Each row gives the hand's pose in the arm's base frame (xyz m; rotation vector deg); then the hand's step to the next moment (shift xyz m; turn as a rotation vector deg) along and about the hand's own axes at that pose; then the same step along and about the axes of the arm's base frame.
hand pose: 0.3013 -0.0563 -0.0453 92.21 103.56 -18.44
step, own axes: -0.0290 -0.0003 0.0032 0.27 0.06 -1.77
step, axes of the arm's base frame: 0.0007 -0.0245 0.0159 -0.52 1.28 1.14
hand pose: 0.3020 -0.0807 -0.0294 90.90 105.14 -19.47
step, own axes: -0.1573 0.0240 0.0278 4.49 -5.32 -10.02
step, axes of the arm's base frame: 0.0359 -0.1324 0.0853 -8.36 8.25 3.29
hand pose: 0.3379 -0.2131 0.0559 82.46 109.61 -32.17
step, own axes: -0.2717 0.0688 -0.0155 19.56 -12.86 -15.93
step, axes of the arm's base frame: 0.1071 -0.1494 0.2121 -19.57 20.06 -4.05
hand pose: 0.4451 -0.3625 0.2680 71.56 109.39 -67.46
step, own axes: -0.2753 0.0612 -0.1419 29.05 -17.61 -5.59
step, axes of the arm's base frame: 0.1682 0.0228 0.2662 -27.81 13.95 -14.73
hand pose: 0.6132 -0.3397 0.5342 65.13 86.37 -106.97
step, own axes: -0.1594 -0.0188 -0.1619 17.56 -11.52 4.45
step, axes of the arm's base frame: 0.1199 0.1388 0.1354 -19.86 1.22 -8.05
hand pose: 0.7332 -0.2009 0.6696 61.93 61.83 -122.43
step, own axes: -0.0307 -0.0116 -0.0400 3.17 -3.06 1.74
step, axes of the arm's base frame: 0.0256 0.0421 0.0156 -4.69 -0.01 -0.69
